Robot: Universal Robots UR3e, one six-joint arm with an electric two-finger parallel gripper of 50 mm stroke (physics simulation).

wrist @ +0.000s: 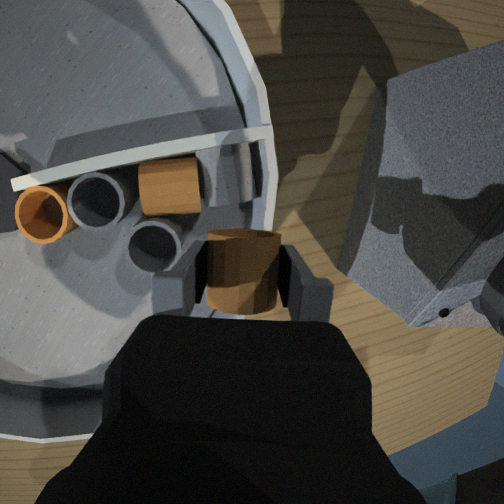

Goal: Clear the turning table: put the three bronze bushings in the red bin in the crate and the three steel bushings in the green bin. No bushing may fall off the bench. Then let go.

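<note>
My gripper (pixel 242 280) is shut on a bronze bushing (pixel 243 270), one grey finger on each side of it, over the right rim of the grey turning table (pixel 100 200). On the table, against a pale bar (pixel 140 152), lie two more bronze bushings, one at the far left (pixel 42 212) and one on its side (pixel 169 186). Two steel bushings lie there too, one between them (pixel 97 199) and one just in front (pixel 156 245), close to my left finger. A third steel bushing is not in view.
A large grey block (pixel 430 200) stands to the right on the wooden bench (pixel 420 370). A blue-grey surface (pixel 450 450) shows at the lower right corner. The arm's black body (pixel 235 415) fills the bottom of the view.
</note>
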